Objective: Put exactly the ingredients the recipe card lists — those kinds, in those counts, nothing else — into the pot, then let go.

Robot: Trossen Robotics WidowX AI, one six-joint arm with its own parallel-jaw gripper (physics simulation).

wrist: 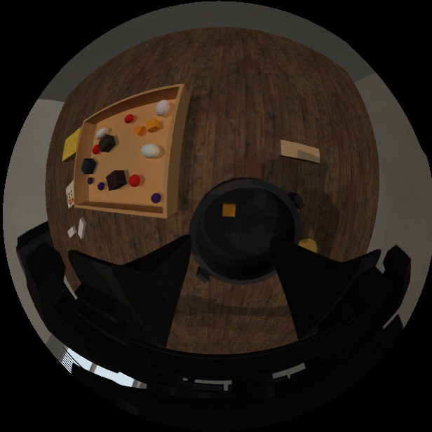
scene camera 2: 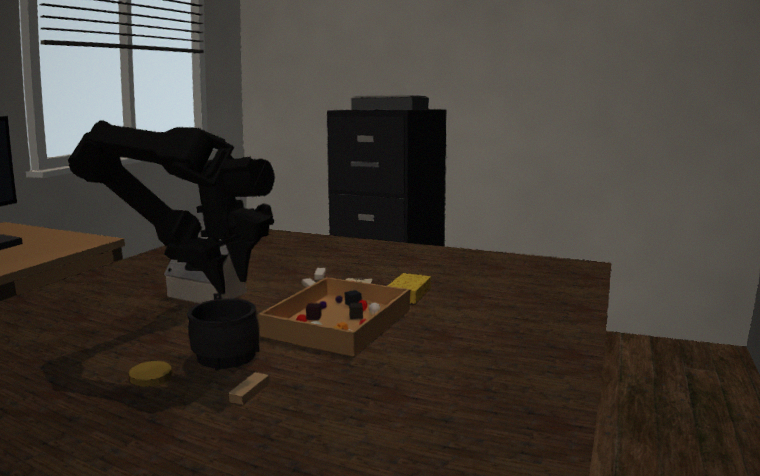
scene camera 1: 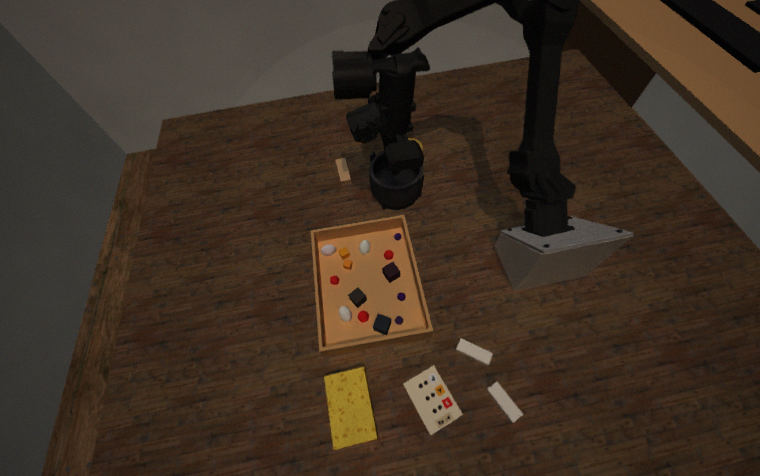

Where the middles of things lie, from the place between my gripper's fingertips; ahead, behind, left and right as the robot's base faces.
I see the wooden tray (scene camera 1: 335, 336) 190 mm to the left of my hand, 110 mm ahead of it and 100 mm below it. Also, from my hand: dark pot (scene camera 2: 224, 333): 70 mm below, 20 mm to the right, 10 mm behind; then wooden block (scene camera 2: 246, 390): 120 mm to the right, 110 mm below, 90 mm ahead; then yellow disc (scene camera 2: 152, 373): 140 mm to the right, 120 mm below, 80 mm behind.
